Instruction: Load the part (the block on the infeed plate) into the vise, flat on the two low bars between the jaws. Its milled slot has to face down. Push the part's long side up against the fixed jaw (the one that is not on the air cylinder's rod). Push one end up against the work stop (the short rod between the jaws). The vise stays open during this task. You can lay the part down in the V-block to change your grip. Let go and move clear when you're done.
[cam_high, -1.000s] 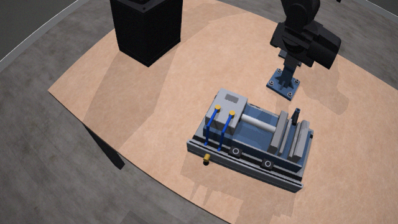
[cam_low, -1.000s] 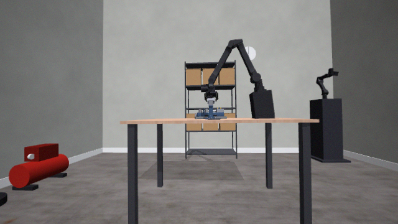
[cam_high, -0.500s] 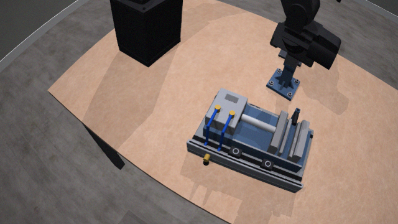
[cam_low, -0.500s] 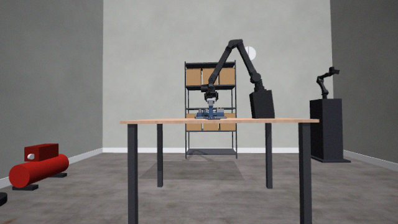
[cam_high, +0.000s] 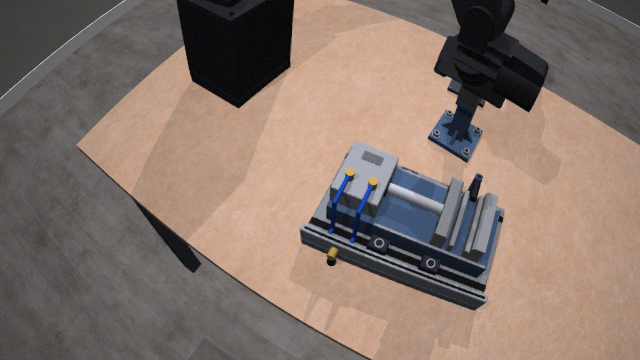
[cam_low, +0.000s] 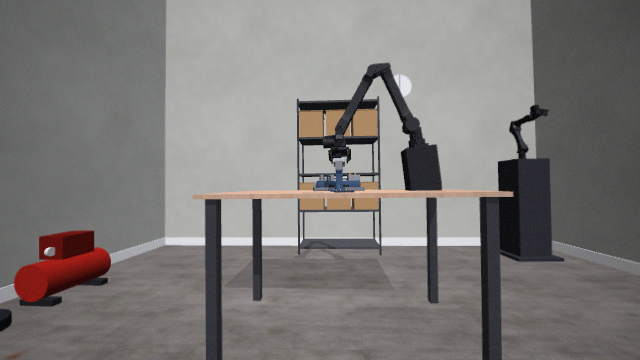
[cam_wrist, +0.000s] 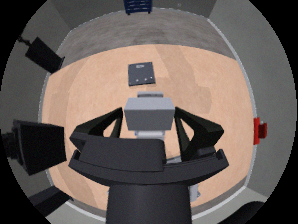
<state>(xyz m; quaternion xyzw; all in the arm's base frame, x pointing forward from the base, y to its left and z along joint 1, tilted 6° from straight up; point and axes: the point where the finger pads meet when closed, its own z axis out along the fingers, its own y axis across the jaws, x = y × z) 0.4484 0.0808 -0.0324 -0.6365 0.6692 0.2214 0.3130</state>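
Now: the grey part 1 cm below my hand. Also, from my hand: grey plate: 16 cm to the left, 15 cm below, 1 cm behind; then moving jaw: 22 cm to the right, 8 cm below, 4 cm ahead; then work stop: 17 cm to the right, 7 cm below, 7 cm ahead.
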